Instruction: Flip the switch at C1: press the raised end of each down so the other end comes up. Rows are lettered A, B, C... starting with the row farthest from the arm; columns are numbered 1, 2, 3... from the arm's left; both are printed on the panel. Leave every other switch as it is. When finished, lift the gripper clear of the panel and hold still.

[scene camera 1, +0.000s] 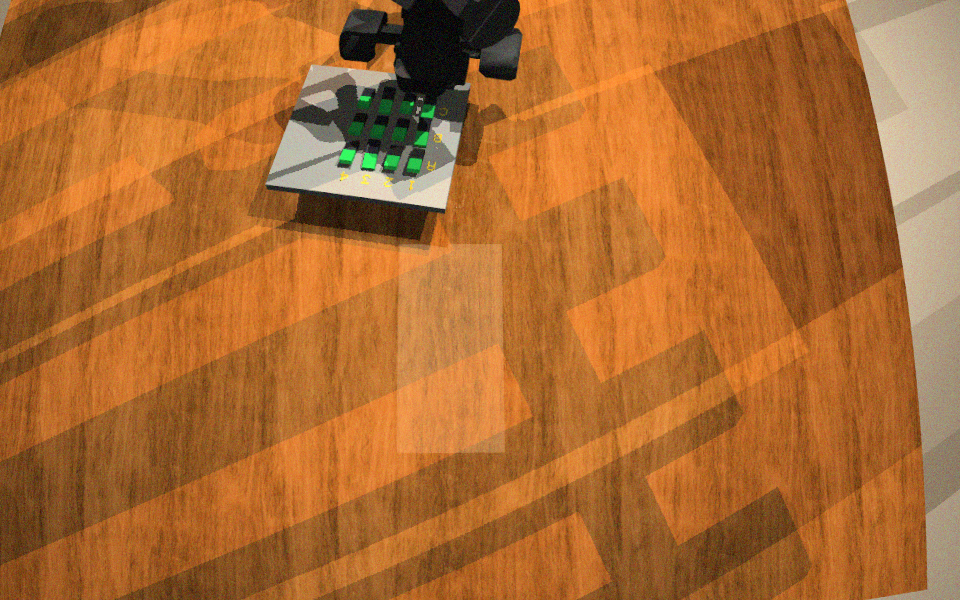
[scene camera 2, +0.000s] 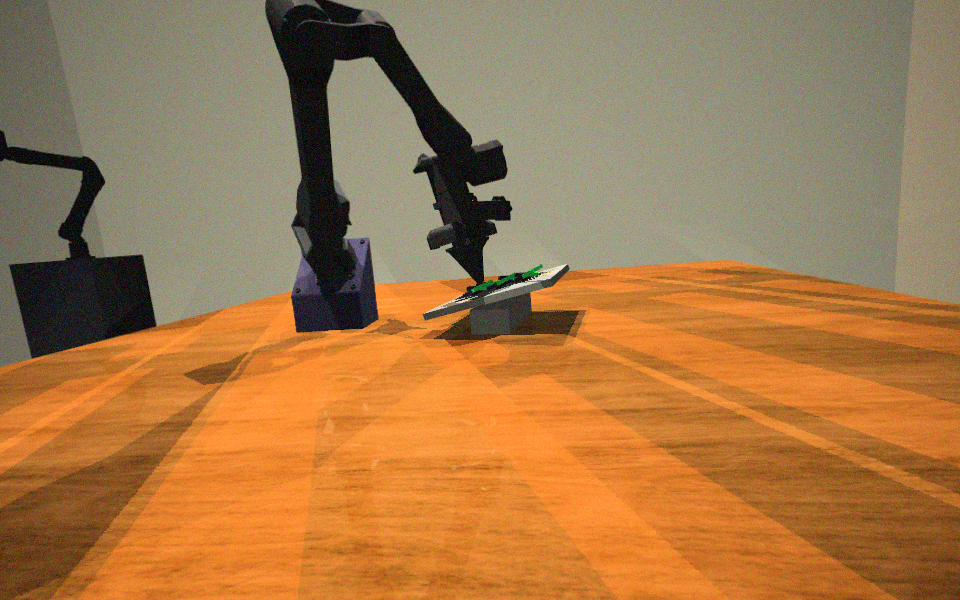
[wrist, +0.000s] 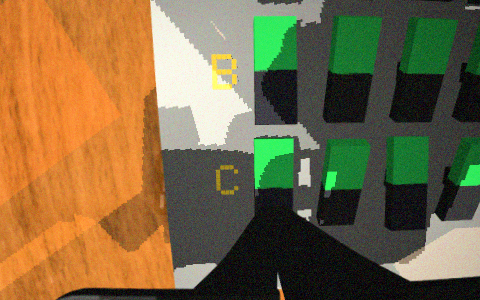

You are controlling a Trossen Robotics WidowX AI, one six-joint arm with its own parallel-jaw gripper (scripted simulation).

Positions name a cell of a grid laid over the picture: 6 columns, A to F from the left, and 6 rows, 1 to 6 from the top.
Labels:
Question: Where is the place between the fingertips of my gripper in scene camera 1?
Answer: C1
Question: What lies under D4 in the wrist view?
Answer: A rocker switch.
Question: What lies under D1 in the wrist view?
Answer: A rocker switch.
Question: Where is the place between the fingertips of my gripper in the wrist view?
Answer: D5

